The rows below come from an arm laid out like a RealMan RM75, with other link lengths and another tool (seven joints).
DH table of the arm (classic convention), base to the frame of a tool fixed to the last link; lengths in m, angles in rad. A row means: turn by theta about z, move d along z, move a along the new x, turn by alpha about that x. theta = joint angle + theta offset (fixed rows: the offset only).
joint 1: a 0  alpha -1.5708  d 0.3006  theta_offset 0
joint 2: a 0  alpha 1.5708  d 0  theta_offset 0
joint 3: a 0  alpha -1.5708  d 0.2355  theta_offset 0
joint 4: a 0  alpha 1.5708  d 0  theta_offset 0
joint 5: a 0  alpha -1.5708  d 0.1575  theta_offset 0
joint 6: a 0  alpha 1.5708  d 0  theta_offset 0
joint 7: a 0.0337  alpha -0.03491  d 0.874  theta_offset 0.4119
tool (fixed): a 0  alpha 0  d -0.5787  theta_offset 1.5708
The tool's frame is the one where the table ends.
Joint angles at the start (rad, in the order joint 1, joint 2, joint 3, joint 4, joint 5, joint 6, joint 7):
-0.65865, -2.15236, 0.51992, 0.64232, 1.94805, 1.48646, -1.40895
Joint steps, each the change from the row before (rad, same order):
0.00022, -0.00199, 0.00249, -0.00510, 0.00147, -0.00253, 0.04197
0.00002, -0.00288, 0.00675, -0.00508, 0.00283, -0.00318, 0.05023
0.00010, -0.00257, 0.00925, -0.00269, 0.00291, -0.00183, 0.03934
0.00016, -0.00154, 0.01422, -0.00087, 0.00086, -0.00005, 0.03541
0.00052, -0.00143, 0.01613, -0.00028, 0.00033, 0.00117, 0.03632
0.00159, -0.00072, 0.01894, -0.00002, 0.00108, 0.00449, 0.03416
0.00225, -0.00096, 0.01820, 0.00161, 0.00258, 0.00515, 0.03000
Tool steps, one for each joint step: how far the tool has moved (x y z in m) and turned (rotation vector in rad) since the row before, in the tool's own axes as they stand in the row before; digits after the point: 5 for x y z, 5 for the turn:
0.00314, 0.00057, 0.00122, -0.00295, 0.00350, 0.03649
0.00496, 0.00087, 0.00209, -0.00524, 0.00822, 0.04562
0.00516, 0.00065, 0.00212, -0.00510, 0.01081, 0.03788
0.00576, -0.00005, 0.00220, -0.00414, 0.01452, 0.03761
0.00635, -0.00045, 0.00224, -0.00318, 0.01652, 0.03943
0.00769, -0.00065, 0.00211, -0.00222, 0.02130, 0.03805
0.00765, -0.00056, 0.00189, -0.00233, 0.02146, 0.03459

